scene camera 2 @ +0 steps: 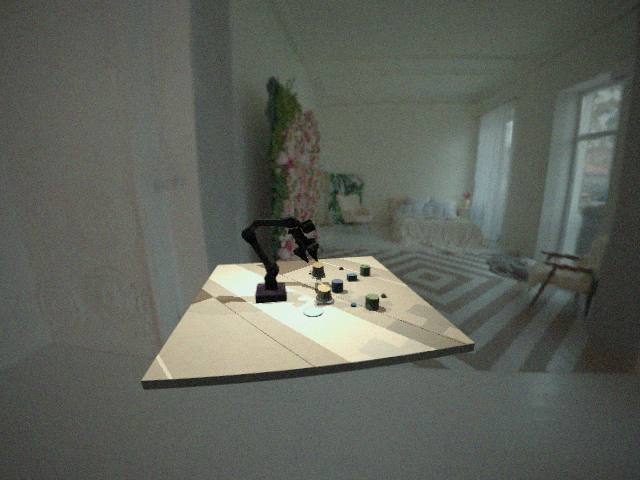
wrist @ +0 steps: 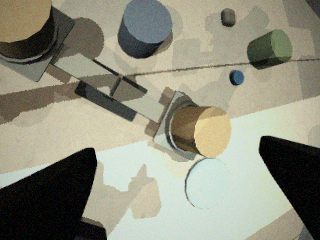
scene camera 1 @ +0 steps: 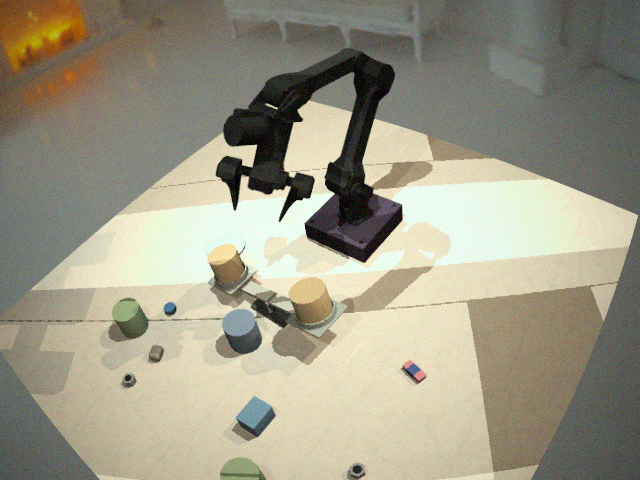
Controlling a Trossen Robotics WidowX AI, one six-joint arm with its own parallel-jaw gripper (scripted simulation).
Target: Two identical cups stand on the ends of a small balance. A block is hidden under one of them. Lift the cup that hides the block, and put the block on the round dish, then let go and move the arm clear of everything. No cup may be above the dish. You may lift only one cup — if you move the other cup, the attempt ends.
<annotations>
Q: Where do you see a cup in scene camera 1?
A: At 309,297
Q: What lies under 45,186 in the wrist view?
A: My gripper.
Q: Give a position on a cup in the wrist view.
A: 205,130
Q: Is my gripper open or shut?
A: Open.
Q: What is my gripper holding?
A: Nothing.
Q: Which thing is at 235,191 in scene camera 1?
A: My gripper.
</annotations>
